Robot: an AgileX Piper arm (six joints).
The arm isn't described. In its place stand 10 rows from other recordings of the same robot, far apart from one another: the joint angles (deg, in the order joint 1, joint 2, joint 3, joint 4, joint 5, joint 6), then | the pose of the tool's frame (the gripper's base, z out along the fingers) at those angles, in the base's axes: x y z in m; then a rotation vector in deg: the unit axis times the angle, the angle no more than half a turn.
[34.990 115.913 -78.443 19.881 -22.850 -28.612] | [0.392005, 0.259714, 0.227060, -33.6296, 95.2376, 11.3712]
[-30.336 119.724 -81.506 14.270 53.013 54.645] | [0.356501, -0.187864, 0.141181, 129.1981, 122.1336, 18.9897]
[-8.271 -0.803 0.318 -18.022 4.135 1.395] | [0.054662, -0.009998, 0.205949, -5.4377, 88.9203, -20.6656]
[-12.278 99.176 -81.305 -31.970 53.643 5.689] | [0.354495, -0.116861, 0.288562, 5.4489, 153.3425, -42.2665]
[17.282 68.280 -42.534 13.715 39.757 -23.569] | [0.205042, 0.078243, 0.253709, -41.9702, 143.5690, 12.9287]
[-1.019 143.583 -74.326 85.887 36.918 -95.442] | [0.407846, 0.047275, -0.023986, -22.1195, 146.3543, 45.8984]
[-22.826 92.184 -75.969 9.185 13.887 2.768] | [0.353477, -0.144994, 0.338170, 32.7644, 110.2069, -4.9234]
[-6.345 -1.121 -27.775 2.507 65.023 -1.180] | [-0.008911, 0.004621, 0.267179, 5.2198, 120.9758, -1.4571]
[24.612 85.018 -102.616 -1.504 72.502 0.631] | [0.269692, 0.121037, 0.454737, -29.0548, 137.2229, 9.2729]
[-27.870 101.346 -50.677 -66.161 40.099 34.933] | [0.254331, -0.195139, 0.161922, 15.8847, 161.1198, -63.4028]
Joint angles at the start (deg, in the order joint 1, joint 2, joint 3, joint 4, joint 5, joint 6):
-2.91, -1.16, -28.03, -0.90, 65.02, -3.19
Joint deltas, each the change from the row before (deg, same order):
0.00, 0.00, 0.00, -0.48, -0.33, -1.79
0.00, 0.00, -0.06, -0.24, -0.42, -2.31
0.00, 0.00, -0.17, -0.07, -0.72, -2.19
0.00, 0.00, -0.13, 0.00, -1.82, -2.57
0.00, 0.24, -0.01, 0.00, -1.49, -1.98
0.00, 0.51, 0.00, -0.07, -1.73, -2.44
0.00, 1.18, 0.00, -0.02, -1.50, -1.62
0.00, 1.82, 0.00, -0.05, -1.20, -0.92
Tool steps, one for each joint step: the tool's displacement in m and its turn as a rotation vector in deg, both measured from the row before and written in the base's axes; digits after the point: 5 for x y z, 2 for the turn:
0.00022, -0.00070, 0.00046, -1.95, -0.20, 0.65
0.00020, -0.00035, 0.00087, -2.22, -0.31, 1.04
0.00022, -0.00010, 0.00181, -2.01, -0.73, 1.06
0.00110, -0.00002, 0.00317, -2.39, -1.76, 1.26
0.00168, -0.00005, 0.00220, -1.85, -1.12, 0.92
0.00255, -0.00018, 0.00253, -2.35, -1.04, 1.05
0.00423, -0.00020, 0.00220, -1.53, -0.20, 0.70
0.00585, -0.00033, 0.00163, -0.86, 0.69, 0.39

